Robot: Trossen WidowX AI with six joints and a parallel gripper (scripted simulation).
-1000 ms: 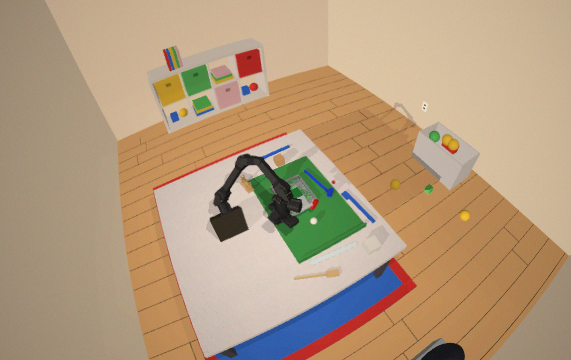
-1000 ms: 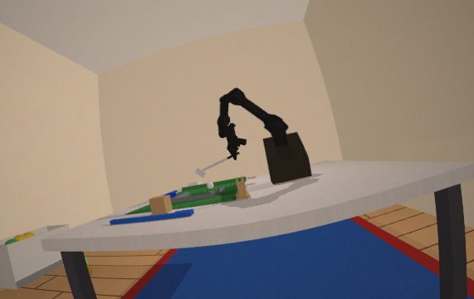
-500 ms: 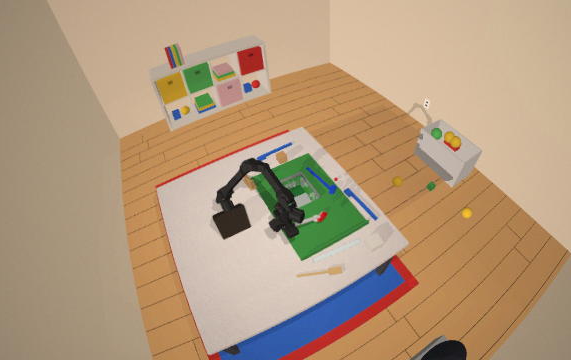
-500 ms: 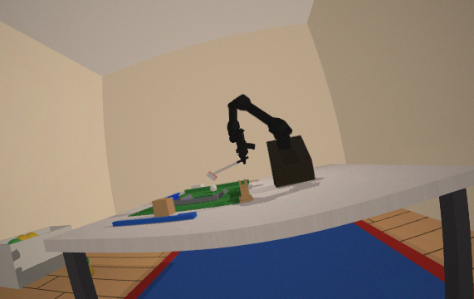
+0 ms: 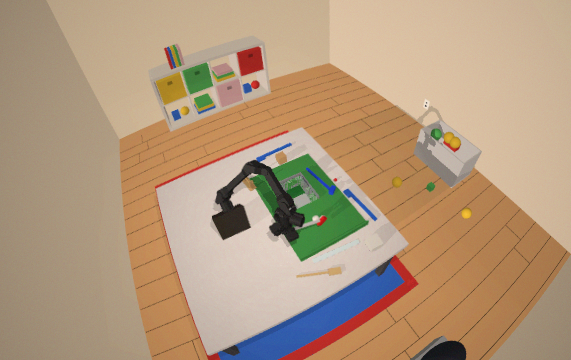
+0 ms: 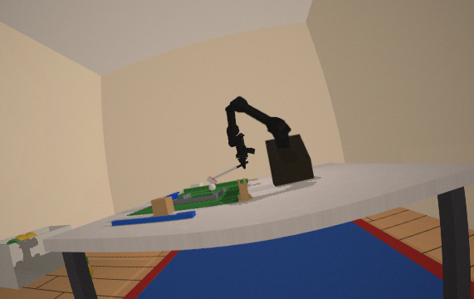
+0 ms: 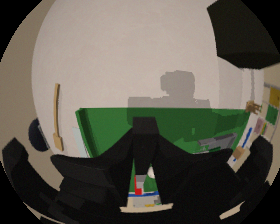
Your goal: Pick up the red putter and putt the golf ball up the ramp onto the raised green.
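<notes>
My gripper tip is now 12 cm short of the red putter and 1 cm to the right of it. Also, from my gripper tip: white golf ball 21 cm ahead, 8 cm below, 6 cm to the left; then white block 43 cm ahead, 26 cm to the right, 8 cm below; then green mat 23 cm to the left, 23 cm ahead, 10 cm below.
</notes>
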